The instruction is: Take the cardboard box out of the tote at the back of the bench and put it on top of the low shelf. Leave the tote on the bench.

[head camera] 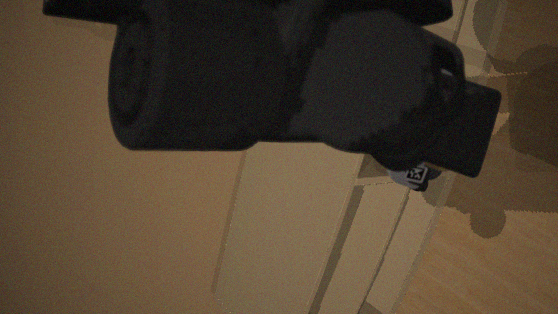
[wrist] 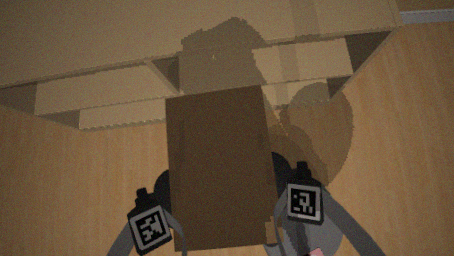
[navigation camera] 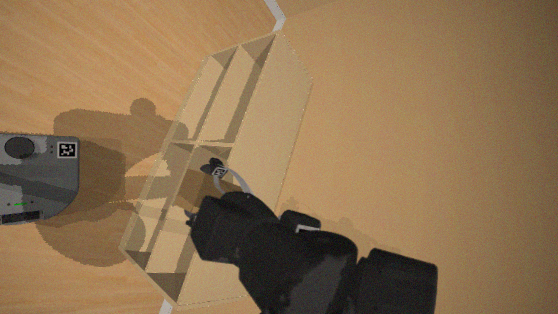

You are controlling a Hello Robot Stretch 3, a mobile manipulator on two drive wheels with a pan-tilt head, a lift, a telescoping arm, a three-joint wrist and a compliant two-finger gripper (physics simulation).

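Seen in the pictures: gripper, fingertip midpoint: (navigation camera: pixel 201 190); robot's base, link origin: (navigation camera: pixel 20 146).
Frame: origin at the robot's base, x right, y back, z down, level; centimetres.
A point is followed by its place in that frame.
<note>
My gripper (navigation camera: pixel 202 194) {x 22.3, y 2.4, z -92.3 cm} (wrist: pixel 223 180) {x 22.3, y 2.4, z -92.3 cm} is shut on the brown cardboard box (navigation camera: pixel 196 184) {x 19.0, y 0.6, z -95.8 cm} (wrist: pixel 220 150), with a fingertip against each side. In the wrist view the box's far end overlaps the open front of the low shelf (head camera: pixel 280 215) {x 80.6, y -14.5, z -61.0 cm} (navigation camera: pixel 280 115) {x 85.2, y -21.0, z -61.0 cm} (wrist: pixel 115 56), below its top board's front edge. In the navigation view the box shows dark between the fingers, across the shelf's compartments; its exact height is hard to tell. In the head view the wrist hides the box and most of the gripper; one fingertip with a marker shows. The tote and the bench do not show.
The shelf has open compartments and stands against the wall (head camera: pixel 100 225) {x 108.3, y -17.3, z -100.4 cm} (navigation camera: pixel 425 125) {x 109.1, y -19.1, z -120.6 cm}. My dark arm and wrist (head camera: pixel 225 75) {x 12.4, y 1.9, z -123.8 cm} (navigation camera: pixel 300 265) {x 10.4, y 0.4, z -119.2 cm} reach across the shelf top. My grey base (navigation camera: pixel 40 175) {x 5.3, y 9.4, z -16.0 cm} stands on the wooden floor in front of the shelf. Shadows fall over shelf and floor.
</note>
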